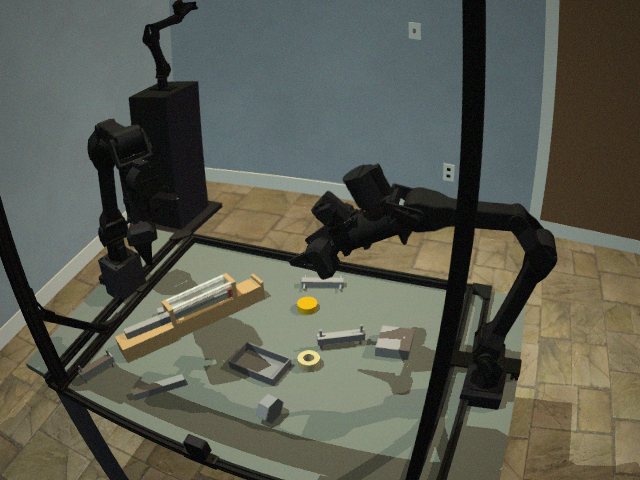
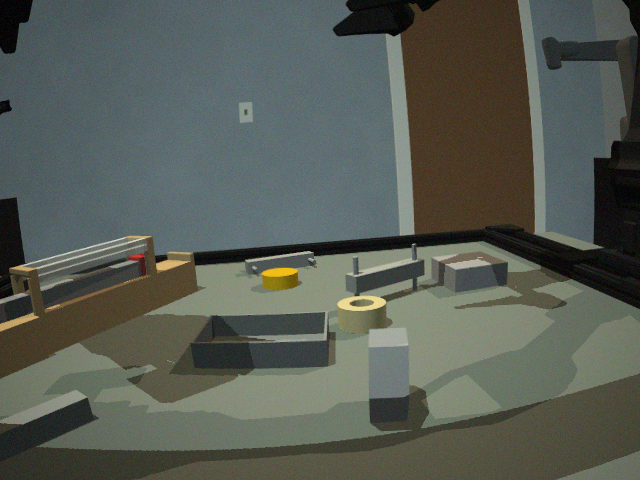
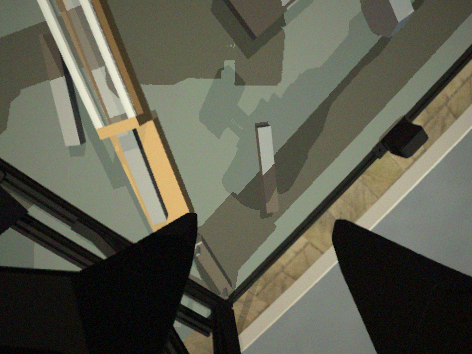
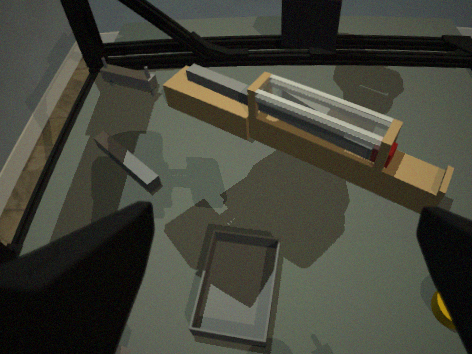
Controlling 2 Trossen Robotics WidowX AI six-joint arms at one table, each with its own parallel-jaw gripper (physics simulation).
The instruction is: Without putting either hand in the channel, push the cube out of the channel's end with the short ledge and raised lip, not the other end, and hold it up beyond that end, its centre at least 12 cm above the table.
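The wooden channel (image 1: 217,312) (image 2: 93,307) (image 3: 171,185) (image 4: 320,159) has a clear cover. Its short ledge (image 1: 248,289) (image 4: 412,170) ends in a raised lip (image 1: 256,279) (image 2: 180,255) (image 4: 446,179). The red cube (image 1: 229,292) (image 2: 138,264) (image 4: 393,154) is at the ledge-side end of the cover, partly behind the end arch. A grey bar (image 1: 146,324) (image 2: 103,283) (image 3: 145,180) (image 4: 216,83) lies along the channel behind it and sticks out over the long ledge. My left gripper (image 1: 147,250) (image 3: 265,226) is open and empty, high near the long-ledge end. My right gripper (image 1: 311,260) (image 4: 288,219) is open and empty, high above the table.
A grey tray (image 1: 250,374) (image 4: 230,335) stands before the channel. Also on the table are a yellow disc (image 1: 307,305), a cream ring (image 1: 301,361), pegged bars (image 1: 341,337) (image 1: 323,282), a loose bar (image 1: 159,386) (image 3: 266,150), a block (image 1: 391,348) and another bar (image 3: 66,112) behind the channel.
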